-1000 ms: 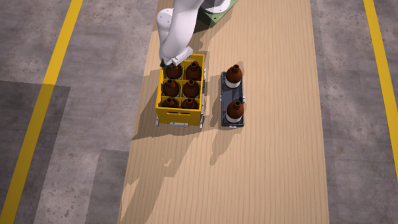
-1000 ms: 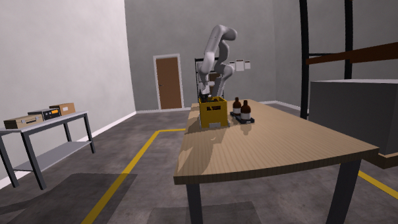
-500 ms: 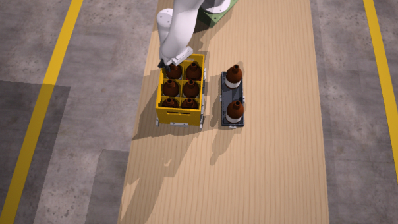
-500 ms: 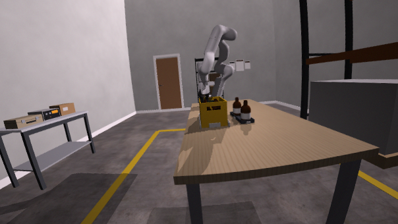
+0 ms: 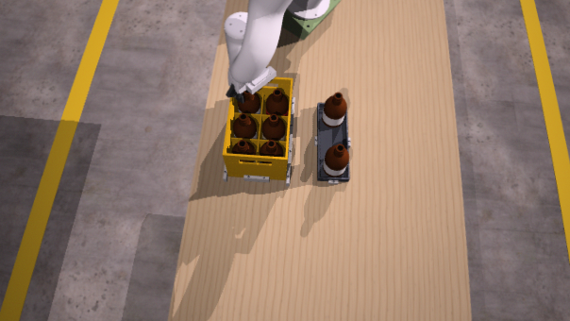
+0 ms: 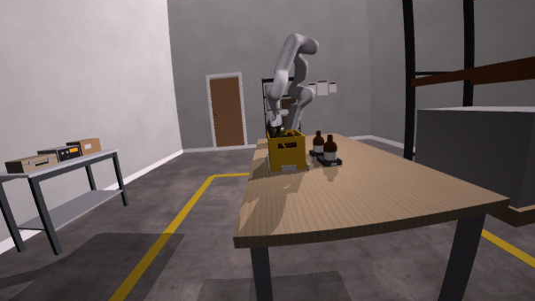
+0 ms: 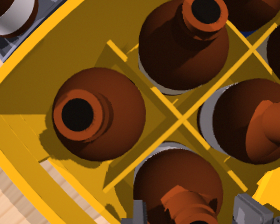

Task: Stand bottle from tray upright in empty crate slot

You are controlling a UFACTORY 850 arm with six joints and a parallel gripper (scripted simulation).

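The yellow crate lies 8 cm below my hand, 8 cm ahead of it and 6 cm to the left of it. Round my hand: dark tray: 29 cm to the left, 15 cm below, 1 cm ahead.
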